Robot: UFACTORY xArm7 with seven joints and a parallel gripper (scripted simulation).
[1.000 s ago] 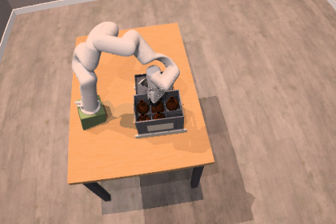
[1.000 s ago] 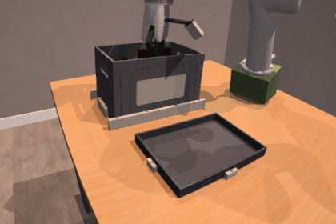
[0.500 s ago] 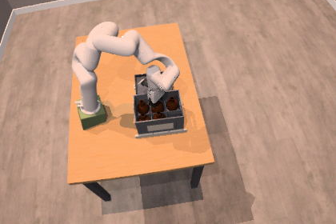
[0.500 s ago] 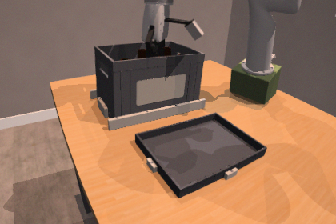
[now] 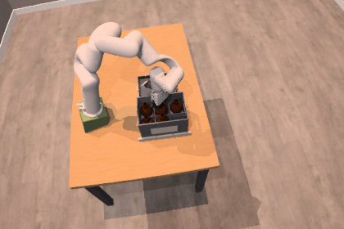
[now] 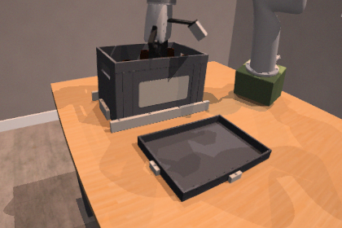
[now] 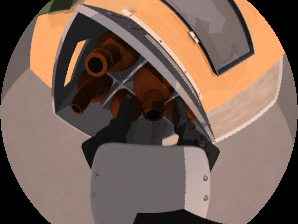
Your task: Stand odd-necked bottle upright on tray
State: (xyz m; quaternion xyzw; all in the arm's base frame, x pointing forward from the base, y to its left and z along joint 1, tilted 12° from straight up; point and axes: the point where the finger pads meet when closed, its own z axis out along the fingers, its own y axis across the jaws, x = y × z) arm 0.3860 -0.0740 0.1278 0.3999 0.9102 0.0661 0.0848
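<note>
Right now the crate is 70 mm below my hand and 40 mm to the right of it. Round my hand: dark tray (230 mm to the left, 150 mm below); then glass bottle (90 mm ahead, 70 mm below).
</note>
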